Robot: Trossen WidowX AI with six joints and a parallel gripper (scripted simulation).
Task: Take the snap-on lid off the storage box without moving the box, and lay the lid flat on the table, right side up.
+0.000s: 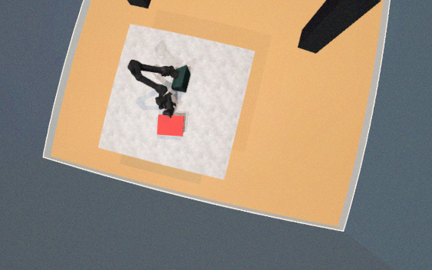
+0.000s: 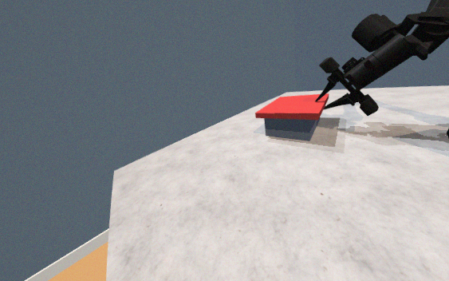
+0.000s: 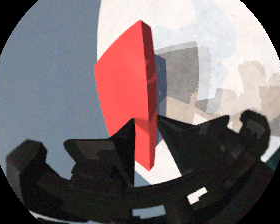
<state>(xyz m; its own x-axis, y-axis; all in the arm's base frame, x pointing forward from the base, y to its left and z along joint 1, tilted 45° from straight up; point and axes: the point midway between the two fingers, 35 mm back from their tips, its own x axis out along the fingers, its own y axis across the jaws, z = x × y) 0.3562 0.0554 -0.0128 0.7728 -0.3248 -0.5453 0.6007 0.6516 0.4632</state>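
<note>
My gripper tip is 7 cm short of the red lid, 2 cm to the right of it and 1 cm below it. Also, from my gripper tip: storage box: 7 cm ahead, 2 cm to the left, 4 cm below.
</note>
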